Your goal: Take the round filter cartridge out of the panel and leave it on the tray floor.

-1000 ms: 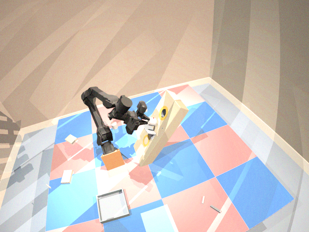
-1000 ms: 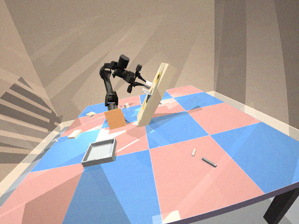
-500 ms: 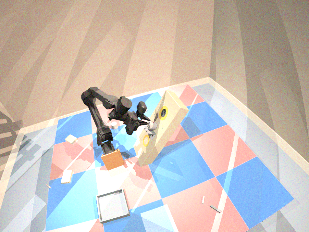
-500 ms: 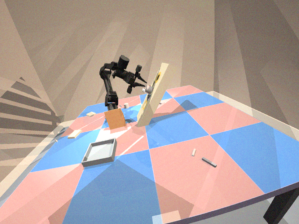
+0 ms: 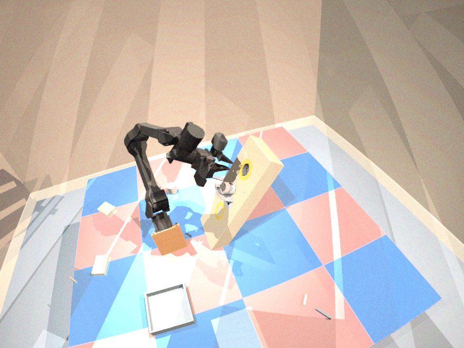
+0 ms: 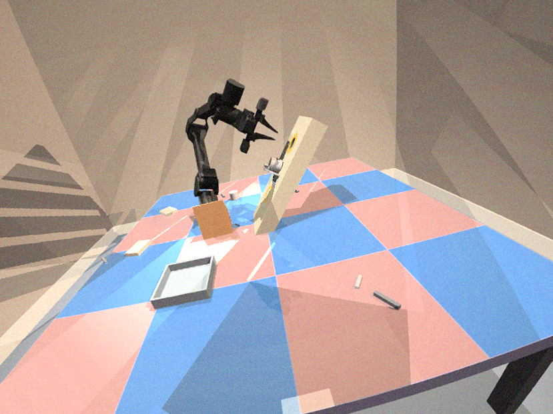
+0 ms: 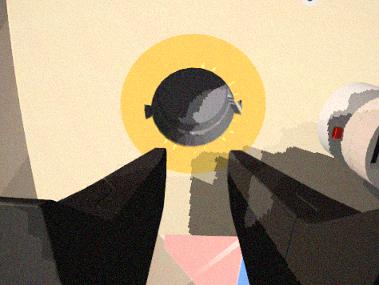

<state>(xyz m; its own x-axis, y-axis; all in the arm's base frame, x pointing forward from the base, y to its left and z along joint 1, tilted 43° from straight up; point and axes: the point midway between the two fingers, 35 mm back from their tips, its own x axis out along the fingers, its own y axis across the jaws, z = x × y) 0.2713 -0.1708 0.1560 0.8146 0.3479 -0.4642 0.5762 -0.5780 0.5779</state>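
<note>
My gripper tip is now 100 mm above the white round filter cartridge and 30 mm past it. From my gripper tip the other things lie so: grey tray (370 mm behind, 310 mm below, 260 mm to the right).
</note>
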